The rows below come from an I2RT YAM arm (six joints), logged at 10 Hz.
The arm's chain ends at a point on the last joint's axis. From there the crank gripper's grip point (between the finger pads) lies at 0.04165 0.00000 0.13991 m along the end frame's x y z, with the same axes.
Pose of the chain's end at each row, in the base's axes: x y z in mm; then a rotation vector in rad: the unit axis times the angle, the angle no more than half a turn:
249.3 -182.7 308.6 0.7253 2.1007 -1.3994
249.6 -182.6 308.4 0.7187 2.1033 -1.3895
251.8 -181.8 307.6 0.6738 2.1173 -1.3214
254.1 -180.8 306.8 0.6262 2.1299 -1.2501
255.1 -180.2 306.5 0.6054 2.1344 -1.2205
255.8 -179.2 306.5 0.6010 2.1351 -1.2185
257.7 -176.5 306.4 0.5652 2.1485 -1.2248
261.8 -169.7 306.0 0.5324 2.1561 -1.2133
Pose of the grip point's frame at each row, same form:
235.6 -307.0 233.3 0.7253 2.1007 -1.3994
237.1 -306.7 232.5 0.7187 2.1033 -1.3895
247.7 -304.2 228.1 0.6738 2.1173 -1.3214
258.8 -300.8 223.8 0.6262 2.1299 -1.2501
263.4 -299.0 222.1 0.6054 2.1344 -1.2205
264.6 -298.0 222.1 0.6010 2.1351 -1.2185
267.1 -295.6 222.5 0.5652 2.1485 -1.2248
273.7 -288.4 221.9 0.5324 2.1561 -1.2133

